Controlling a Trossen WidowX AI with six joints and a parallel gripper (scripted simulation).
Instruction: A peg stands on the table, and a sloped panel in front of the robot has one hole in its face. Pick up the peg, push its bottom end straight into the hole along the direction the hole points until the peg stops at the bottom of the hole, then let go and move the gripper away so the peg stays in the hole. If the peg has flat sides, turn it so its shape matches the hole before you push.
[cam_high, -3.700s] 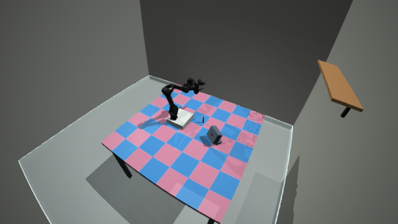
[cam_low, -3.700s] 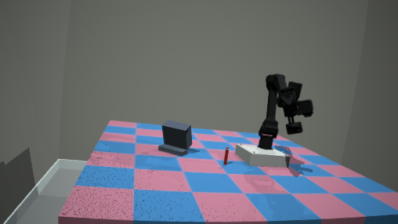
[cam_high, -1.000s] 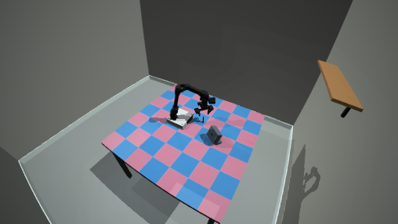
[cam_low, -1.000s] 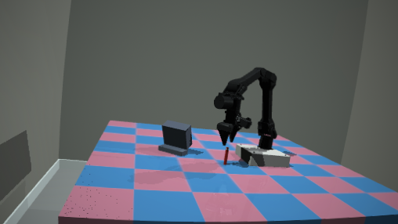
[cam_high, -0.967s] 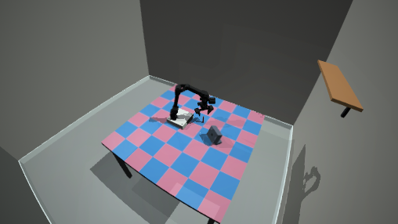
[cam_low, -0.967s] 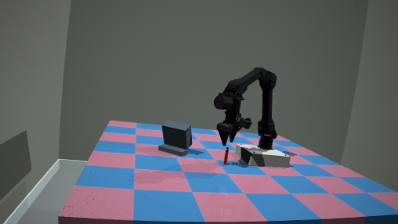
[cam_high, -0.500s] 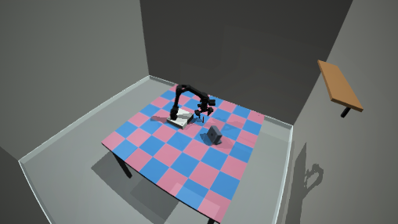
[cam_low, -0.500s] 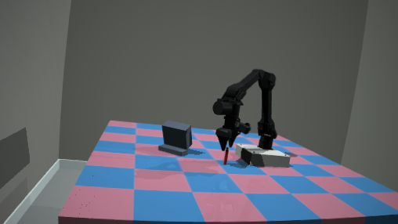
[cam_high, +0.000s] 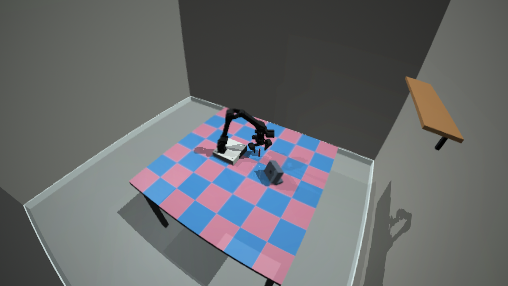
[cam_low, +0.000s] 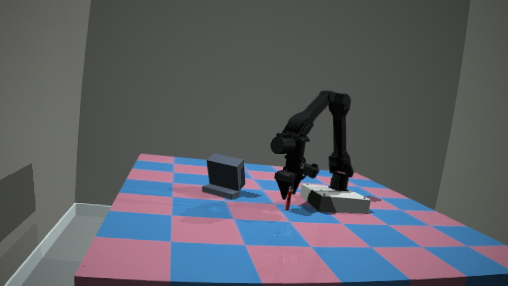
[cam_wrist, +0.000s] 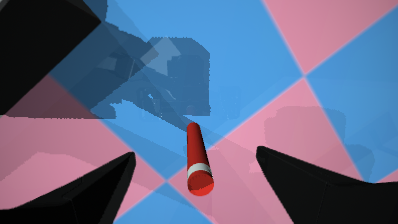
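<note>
The red peg lies 10 mm above my gripper tip. Round my gripper tip: sloped panel: 200 mm to the right, 170 mm ahead, 30 mm above.
</note>
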